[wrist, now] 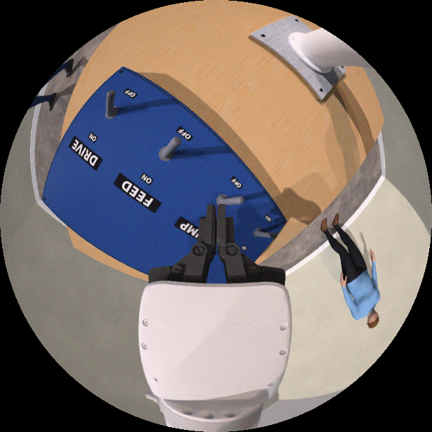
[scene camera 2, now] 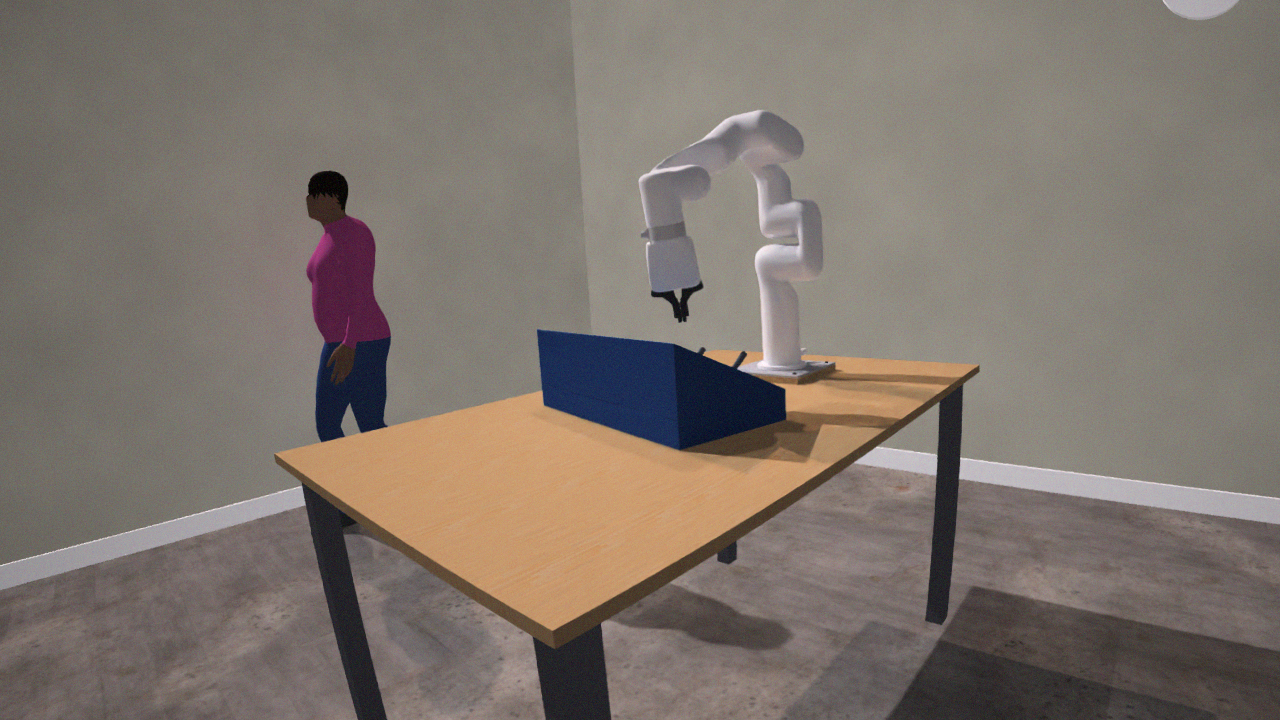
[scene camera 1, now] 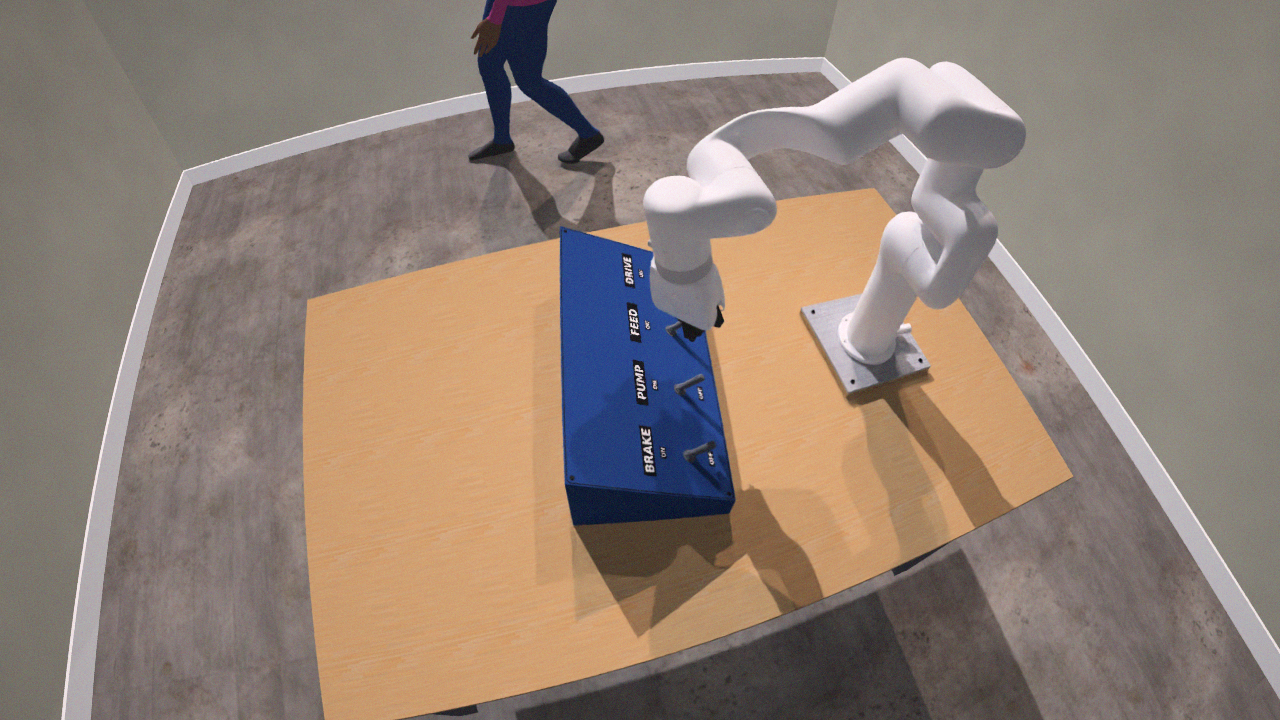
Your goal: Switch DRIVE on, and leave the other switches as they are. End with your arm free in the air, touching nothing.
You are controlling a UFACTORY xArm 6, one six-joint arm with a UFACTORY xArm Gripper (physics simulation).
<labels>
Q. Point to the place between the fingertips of my gripper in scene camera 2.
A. At 682,320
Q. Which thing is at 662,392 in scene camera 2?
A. A blue switch panel.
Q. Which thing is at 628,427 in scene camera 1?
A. A blue switch panel.
</labels>
